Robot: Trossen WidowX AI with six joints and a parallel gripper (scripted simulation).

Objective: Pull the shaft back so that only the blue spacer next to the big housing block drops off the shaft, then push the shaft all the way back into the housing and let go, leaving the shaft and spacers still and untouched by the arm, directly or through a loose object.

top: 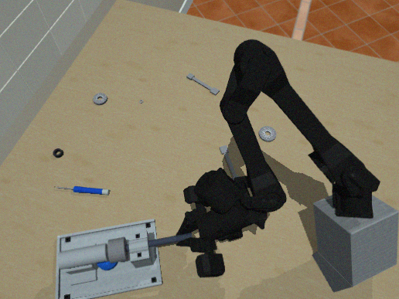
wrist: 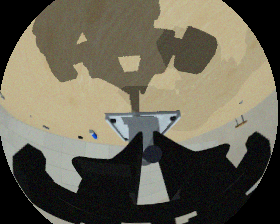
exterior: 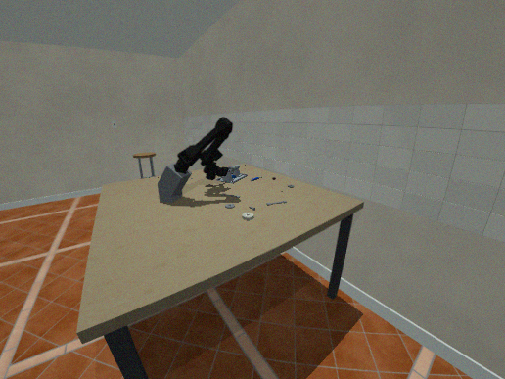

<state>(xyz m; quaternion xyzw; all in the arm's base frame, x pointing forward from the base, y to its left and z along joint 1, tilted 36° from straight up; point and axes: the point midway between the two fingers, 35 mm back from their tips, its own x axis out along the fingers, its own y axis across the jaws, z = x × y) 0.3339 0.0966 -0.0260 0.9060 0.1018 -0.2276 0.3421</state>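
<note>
Right now the dark shaft is 70 mm ahead of my hand and 30 mm to the left of it. From my hand the other things lie so: grey spacer: 130 mm ahead, 50 mm to the left; blue spacer: 170 mm ahead, 70 mm to the left, 70 mm below.
</note>
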